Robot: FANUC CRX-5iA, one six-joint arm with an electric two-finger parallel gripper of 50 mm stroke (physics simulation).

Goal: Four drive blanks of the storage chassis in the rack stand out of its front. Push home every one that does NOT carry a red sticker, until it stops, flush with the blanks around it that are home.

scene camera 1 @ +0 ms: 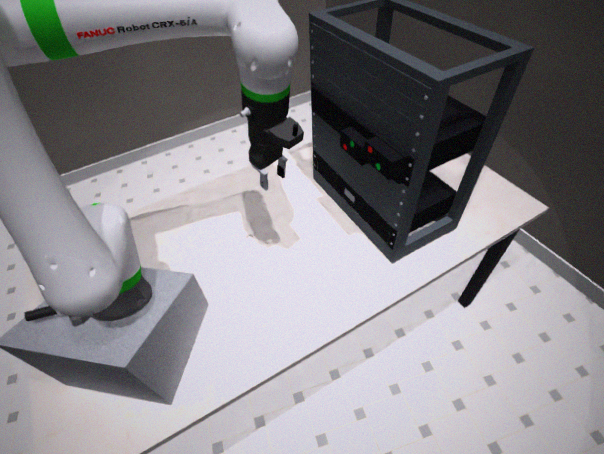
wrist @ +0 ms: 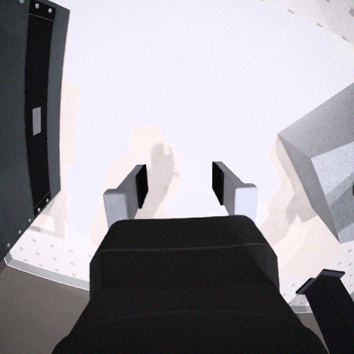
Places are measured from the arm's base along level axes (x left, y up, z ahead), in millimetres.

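Pixels of known places: gripper, fingertip midpoint: (scene camera 1: 272, 181); arm's base, link origin: (scene camera 1: 120, 299).
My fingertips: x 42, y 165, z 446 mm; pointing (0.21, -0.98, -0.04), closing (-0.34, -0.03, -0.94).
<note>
For each thing: its middle in the pictures, then the offset to it from my fingertips. "spot": a spot on its surface instead. Level surfaces: height alone.
- storage chassis, surface spot: (scene camera 1: 325, 107) spot: dy +6, dx +239, dz +277 mm
- black unit with a light label, surface spot: (scene camera 1: 349, 194) spot: dy -264, dx +103, dz +300 mm
- table, surface height: dy -384 mm
The rack (scene camera 1: 375, 48) (wrist: 61, 100) stands on the table, its dark front towards the arm. The storage chassis (scene camera 1: 325, 107) is a black band across that front. Four dark blanks stand out of it: one with a red sticker (scene camera 1: 345, 147), one with a green sticker (scene camera 1: 352, 144), one with a red sticker (scene camera 1: 370, 149) and one with a green sticker (scene camera 1: 378, 166). Their exact edges are too dark to tell. My gripper (scene camera 1: 273, 181) (wrist: 179, 176) is open and empty, pointing down above the table in front of the rack, apart from the blanks. The blanks do not show in the wrist view.
A black unit with a light label (scene camera 1: 349, 194) (wrist: 36, 121) sits low in the rack. The grey robot pedestal (scene camera 1: 165, 345) (wrist: 320, 145) stands on the table (scene camera 1: 270, 310), across from the rack. The rack's frame posts and top bars rise beside the gripper.
</note>
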